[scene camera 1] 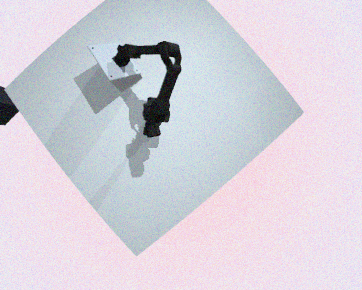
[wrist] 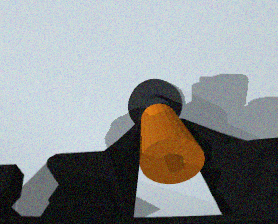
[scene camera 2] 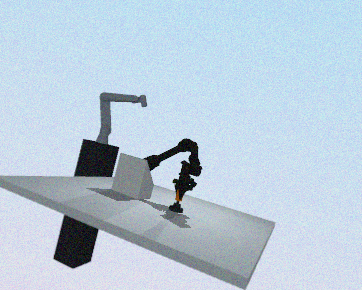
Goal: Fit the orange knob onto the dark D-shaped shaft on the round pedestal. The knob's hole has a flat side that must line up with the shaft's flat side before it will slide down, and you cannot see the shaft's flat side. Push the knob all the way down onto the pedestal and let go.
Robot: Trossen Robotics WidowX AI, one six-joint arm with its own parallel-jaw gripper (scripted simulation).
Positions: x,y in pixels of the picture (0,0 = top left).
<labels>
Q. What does my gripper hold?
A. An orange knob.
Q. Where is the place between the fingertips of my gripper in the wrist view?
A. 159,124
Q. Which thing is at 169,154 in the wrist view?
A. An orange knob.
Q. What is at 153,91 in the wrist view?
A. A dark round pedestal.
</labels>
